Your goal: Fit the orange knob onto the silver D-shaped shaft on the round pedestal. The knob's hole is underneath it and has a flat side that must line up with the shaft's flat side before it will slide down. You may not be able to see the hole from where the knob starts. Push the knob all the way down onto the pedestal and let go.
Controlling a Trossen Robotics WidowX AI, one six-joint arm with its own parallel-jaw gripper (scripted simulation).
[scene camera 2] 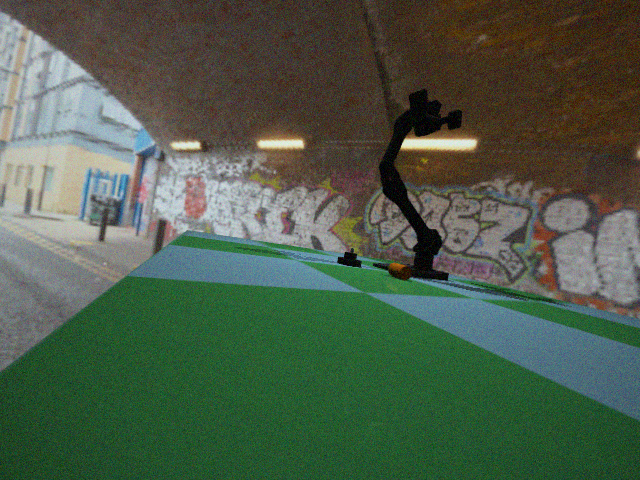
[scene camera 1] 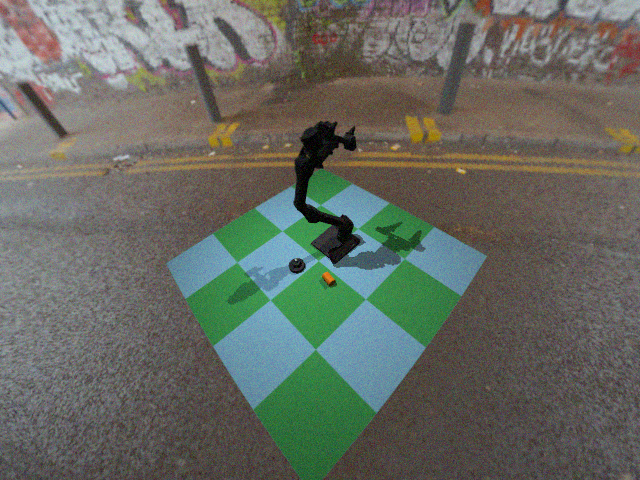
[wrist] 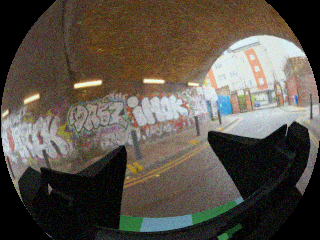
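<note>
My gripper [scene camera 1: 345,124] open, holding nothing. Scene camera 2, gripper visible [scene camera 2: 447,126]. Wrist view, gripper visible too [wrist: 168,143].
</note>
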